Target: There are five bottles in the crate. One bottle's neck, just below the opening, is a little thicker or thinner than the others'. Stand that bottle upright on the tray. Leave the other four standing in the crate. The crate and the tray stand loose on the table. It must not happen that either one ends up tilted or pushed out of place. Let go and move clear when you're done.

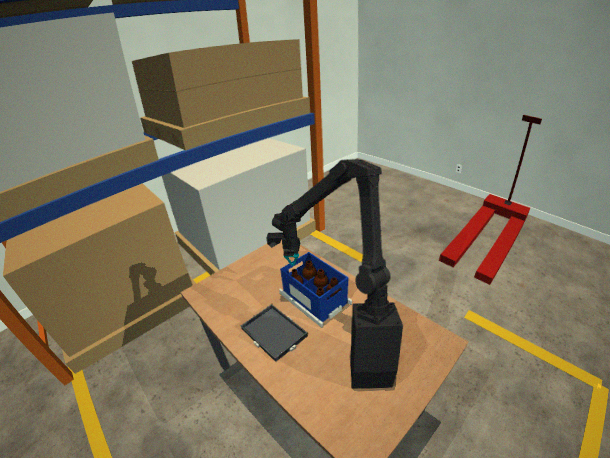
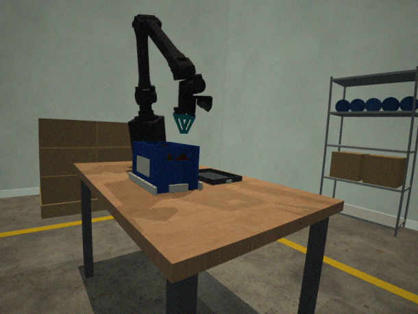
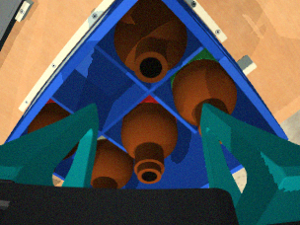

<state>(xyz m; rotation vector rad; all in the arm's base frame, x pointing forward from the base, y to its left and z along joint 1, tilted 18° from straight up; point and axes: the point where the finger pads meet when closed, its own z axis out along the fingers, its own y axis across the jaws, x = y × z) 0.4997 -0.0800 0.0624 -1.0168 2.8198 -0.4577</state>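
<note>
The bottle is 140 mm below my hand. Also, from my hand: crate (150 mm below, 90 mm behind, 30 mm to the right); dark tray (250 mm to the left, 220 mm below, 80 mm behind).
</note>
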